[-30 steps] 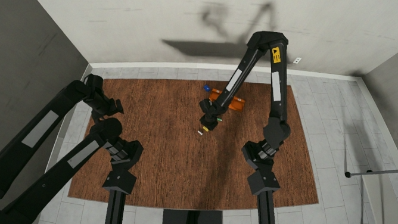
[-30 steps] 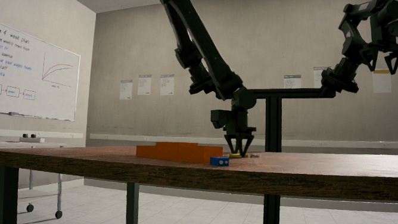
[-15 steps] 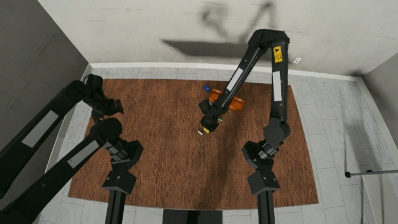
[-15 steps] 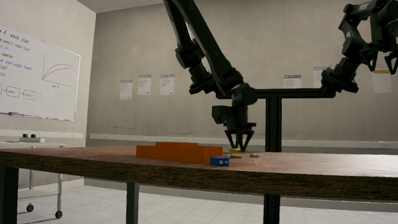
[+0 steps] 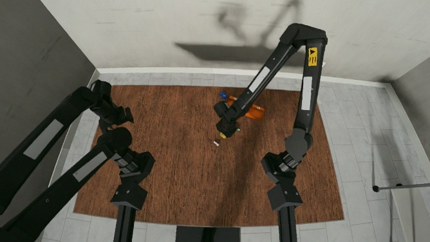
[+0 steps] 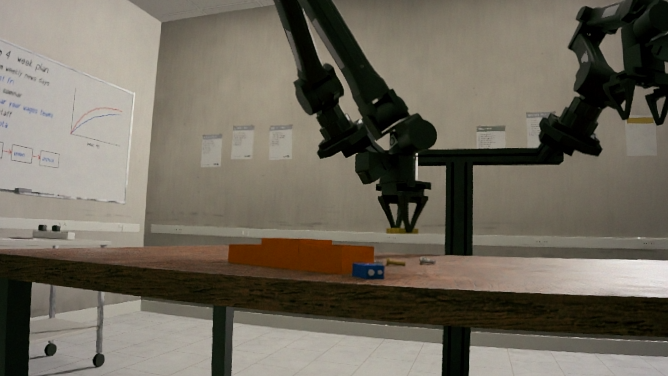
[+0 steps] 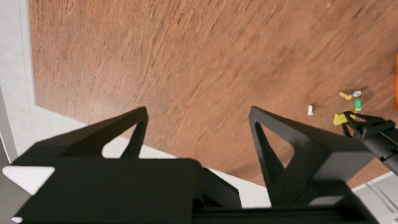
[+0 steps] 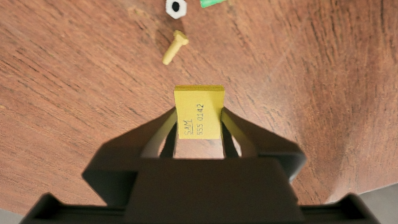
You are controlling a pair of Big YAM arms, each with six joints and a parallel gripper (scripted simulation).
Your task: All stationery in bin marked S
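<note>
Right now the yellow sticky-note pad is right at my right hand. Also, from my right hand: yellow bolt 50 mm ahead, 10 mm to the right, 60 mm below; then grey nut 80 mm ahead, 30 mm to the right, 70 mm below; then white bolt 50 mm behind, 40 mm to the left, 60 mm below.
</note>
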